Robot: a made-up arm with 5 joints.
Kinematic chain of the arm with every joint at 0, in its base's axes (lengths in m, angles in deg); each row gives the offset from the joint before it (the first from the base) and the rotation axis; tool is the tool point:
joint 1: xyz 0 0 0.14 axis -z
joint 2: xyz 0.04 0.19 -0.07 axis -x
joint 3: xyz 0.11 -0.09 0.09 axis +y
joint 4: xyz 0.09 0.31 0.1 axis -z
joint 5: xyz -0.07 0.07 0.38 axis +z
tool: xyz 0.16 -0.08 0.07
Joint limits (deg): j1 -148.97..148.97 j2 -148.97..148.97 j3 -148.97..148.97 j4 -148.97..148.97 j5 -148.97..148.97
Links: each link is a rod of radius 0.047 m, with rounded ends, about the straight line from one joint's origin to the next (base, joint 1, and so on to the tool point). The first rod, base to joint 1, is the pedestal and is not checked.
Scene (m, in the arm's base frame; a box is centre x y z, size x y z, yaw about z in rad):
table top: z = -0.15
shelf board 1: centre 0.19 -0.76 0.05 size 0.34 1 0.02 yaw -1.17
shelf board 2: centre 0.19 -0.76 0.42 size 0.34 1 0.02 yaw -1.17
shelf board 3: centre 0.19 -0.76 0.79 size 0.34 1 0.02 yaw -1.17
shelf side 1: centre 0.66 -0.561 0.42 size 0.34 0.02 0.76 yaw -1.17
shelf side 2: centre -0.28 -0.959 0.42 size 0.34 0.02 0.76 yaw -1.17
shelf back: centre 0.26 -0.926 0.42 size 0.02 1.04 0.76 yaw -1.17
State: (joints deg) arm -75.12 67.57 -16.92 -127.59 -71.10
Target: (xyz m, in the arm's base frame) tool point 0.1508 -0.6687 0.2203
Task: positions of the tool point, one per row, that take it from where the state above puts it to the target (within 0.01 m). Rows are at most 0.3 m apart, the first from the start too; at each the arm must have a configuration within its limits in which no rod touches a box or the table.
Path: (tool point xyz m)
1: -0.6874 0.5506 0.3296
2: -0.5004 0.6035 0.5006
3: -0.2859 0.5810 0.6348
4: -0.0769 0.4827 0.7214
5: 0.0961 0.3217 0.7541
6: 0.2109 0.1224 0.7317
7: 0.2574 -0.0853 0.6577
8: 0.2386 -0.2707 0.5400
9: 0.1693 -0.4087 0.3899
10: 0.0726 -0.4841 0.2203
11: 0.1245 -0.5507 0.2057
12: 0.1521 -0.6133 0.2046
13: 0.1508 -0.6687 0.2203

